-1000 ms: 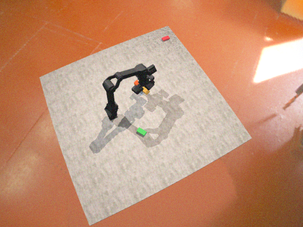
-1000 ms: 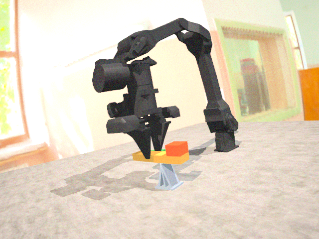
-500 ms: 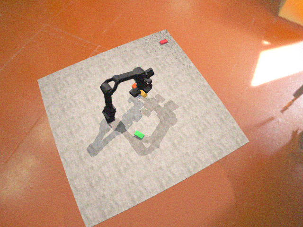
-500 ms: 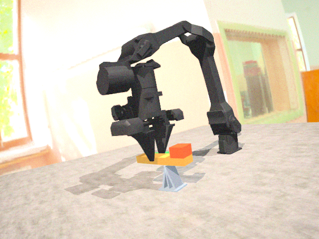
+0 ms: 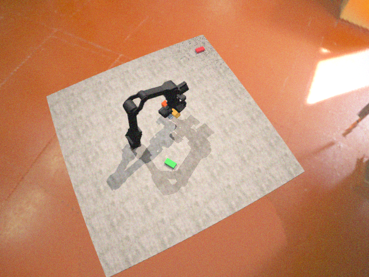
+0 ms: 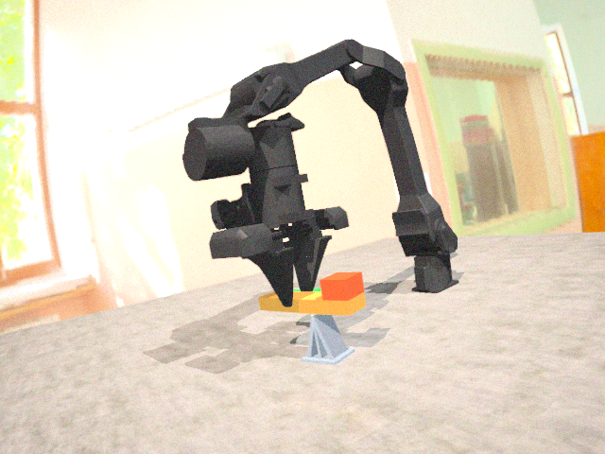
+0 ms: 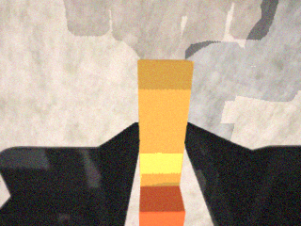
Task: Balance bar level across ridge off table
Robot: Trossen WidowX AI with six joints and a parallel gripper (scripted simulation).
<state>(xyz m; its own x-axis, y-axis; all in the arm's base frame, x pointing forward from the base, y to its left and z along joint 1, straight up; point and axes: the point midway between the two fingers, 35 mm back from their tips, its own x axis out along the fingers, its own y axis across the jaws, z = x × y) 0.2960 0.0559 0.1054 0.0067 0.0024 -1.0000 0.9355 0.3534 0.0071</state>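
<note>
Right now my gripper tip is 4 cm to the right of the bar, 2 cm past it and 1 cm below it. Round my gripper tip: small red block (44 cm to the left, 44 cm ahead, 6 cm below); then green block (28 cm to the right, 16 cm behind, 6 cm below).
</note>
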